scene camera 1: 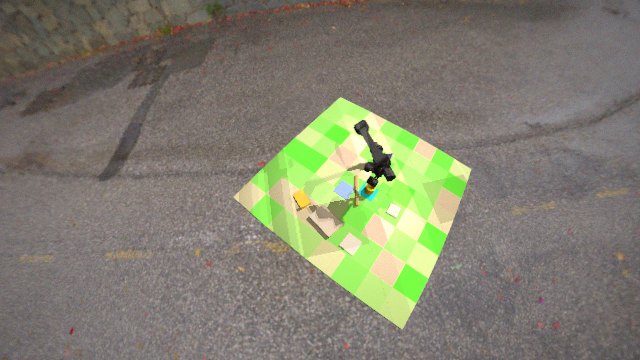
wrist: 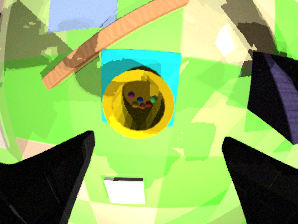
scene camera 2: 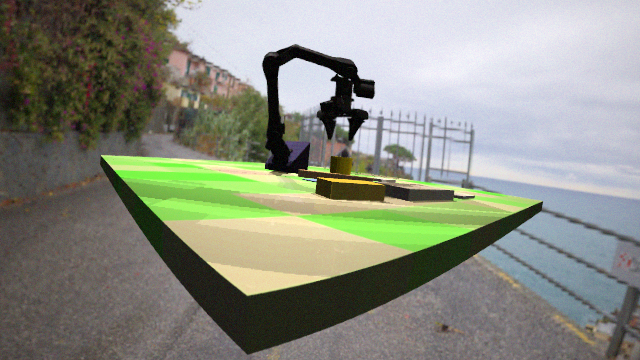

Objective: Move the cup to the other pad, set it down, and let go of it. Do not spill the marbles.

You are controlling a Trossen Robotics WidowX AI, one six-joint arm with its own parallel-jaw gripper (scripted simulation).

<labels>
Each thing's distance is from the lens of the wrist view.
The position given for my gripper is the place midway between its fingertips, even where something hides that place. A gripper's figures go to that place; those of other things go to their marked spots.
my gripper [wrist: 161, 141]: 0.10 m
yellow cup [wrist: 118, 107]: 0.18 m
white tile [wrist: 128, 190]: 0.32 m
The marked spots on the yellow cup and the white tile are 0.19 m apart.
</labels>
